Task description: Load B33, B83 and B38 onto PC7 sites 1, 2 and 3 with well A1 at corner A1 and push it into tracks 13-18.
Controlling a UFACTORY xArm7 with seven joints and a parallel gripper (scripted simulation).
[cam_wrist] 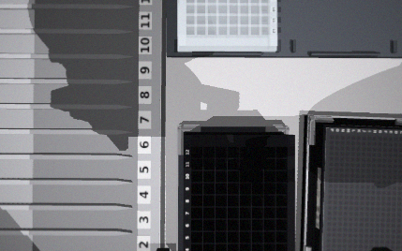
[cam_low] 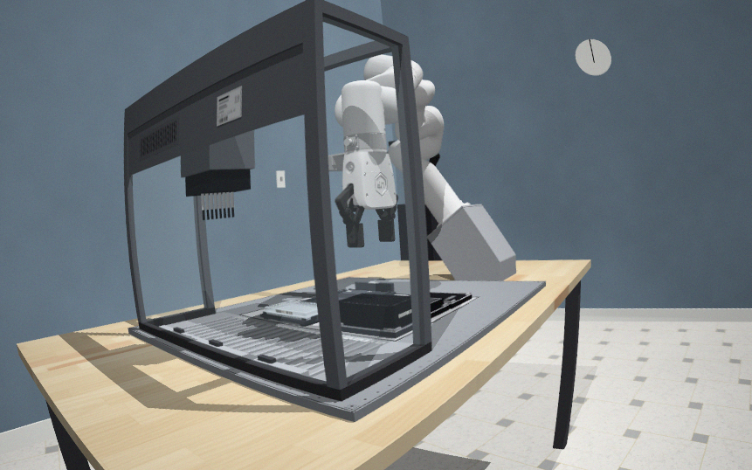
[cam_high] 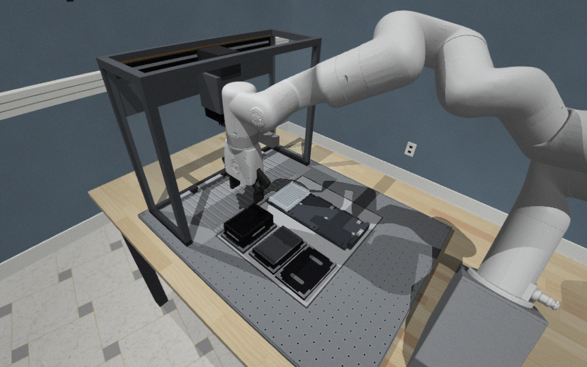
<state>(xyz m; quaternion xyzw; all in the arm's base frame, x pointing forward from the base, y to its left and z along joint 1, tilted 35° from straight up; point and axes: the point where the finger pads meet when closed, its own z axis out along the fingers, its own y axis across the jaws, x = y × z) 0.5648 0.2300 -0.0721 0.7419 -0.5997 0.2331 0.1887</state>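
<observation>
Now: hand 16 cm above the nest S3. The rest, counted from my hand: carrier PC7: 21 cm to the right, 15 cm below, 7 cm behind; 96-well plate B38: 19 cm to the right, 14 cm below, 4 cm ahead; white corner mark: 15 cm below, 14 cm behind, 10 cm to the right.
</observation>
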